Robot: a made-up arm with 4 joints.
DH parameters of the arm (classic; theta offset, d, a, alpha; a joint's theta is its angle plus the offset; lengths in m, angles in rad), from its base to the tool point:
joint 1: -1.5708 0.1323 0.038 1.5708
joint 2: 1.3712 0 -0.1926 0
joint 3: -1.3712 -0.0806 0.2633 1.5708
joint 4: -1.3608 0 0.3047 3.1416
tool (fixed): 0.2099 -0.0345 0 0
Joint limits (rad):
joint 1: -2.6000..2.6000
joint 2: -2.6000..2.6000
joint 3: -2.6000..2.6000
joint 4: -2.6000..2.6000
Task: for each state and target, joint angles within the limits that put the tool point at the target. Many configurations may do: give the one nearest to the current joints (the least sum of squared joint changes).
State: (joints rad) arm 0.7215 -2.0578 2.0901 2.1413
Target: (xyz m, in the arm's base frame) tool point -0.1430 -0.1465 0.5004
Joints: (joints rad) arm 0.3843 -1.5384 2.5850 2.4363
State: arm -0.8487 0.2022 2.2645 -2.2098
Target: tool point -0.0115 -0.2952 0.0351
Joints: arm -0.9520 1.0178 2.0681 -1.2540
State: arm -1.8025 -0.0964 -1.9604 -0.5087
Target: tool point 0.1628 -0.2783 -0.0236
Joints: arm -1.4665 -0.4325 -2.0520 -1.0061
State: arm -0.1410 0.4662 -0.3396 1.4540
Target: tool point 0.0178 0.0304 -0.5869
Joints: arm -0.1092 -0.4022 -1.0379 1.5799
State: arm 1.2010 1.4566 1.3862 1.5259
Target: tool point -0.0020 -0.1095 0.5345
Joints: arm 1.0460 1.3072 0.6424 1.9781
